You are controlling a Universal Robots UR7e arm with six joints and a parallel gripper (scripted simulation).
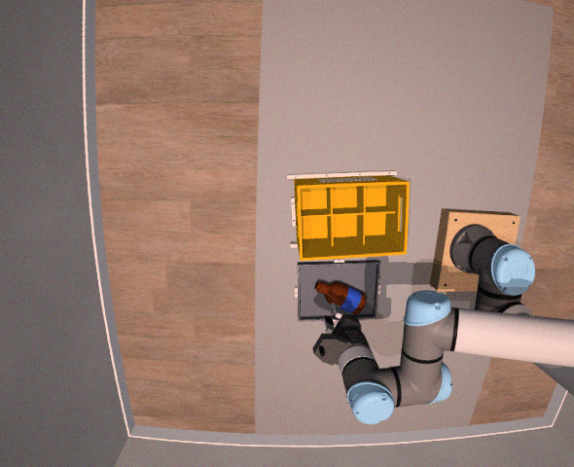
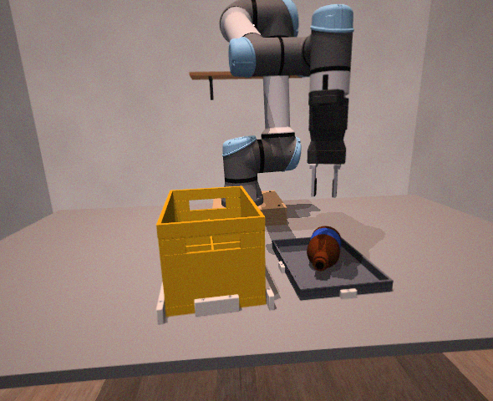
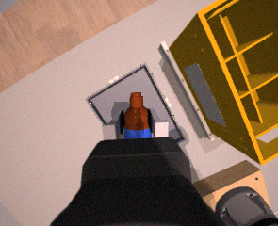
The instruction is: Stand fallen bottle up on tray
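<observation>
My hand is 16 cm above the brown bottle, 4 cm past it and 3 cm to the right of it. Round my hand: yellow crate: 23 cm to the right, 12 cm below, 9 cm behind; then dark grey tray: 19 cm below, 4 cm behind, 3 cm to the left.
</observation>
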